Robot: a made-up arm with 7 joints.
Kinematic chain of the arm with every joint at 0, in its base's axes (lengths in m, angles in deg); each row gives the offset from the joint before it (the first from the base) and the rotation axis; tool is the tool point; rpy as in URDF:
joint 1: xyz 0 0 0.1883 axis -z
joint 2: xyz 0 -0.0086 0.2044 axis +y
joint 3: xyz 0 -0.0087 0.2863 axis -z
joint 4: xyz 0 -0.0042 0.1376 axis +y
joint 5: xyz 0 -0.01 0.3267 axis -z
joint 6: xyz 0 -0.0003 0.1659 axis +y
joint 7: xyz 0 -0.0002 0.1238 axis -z
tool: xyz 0 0 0 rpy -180 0 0
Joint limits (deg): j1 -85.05..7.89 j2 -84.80..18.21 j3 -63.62..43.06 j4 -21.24..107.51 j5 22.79..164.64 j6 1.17..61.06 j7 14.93..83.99
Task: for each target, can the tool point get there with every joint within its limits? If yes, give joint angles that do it. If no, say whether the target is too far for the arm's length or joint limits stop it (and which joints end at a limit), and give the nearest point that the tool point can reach.
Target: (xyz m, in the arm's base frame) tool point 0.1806 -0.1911 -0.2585
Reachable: no: joint limits stop it (at a limit: joint 1, joint 2, joint 4, joint 5, joint 6) | nearest point 0.4656 -0.2570 0.4006 | short by 0.721 m
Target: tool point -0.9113 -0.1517 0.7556
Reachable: yes | joints -4.75 -59.10 12.51 -8.69 127.27 52.41 57.31
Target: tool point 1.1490 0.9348 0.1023
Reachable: no: too far | nearest point 0.5290 0.4304 0.5134 | short by 0.899 m
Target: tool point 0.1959 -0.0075 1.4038
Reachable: yes | joints -37.43 1.06 25.31 17.22 120.71 14.64 57.92
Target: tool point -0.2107 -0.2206 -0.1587
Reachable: no: joint limits stop it (at a limit: joint 2, joint 4, joint 5, joint 6) | nearest point -0.6386 -0.6686 0.1750 | short by 0.704 m
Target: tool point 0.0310 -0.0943 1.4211
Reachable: yes | joints -64.98 -5.08 -38.39 1.43 129.80 23.30 52.38
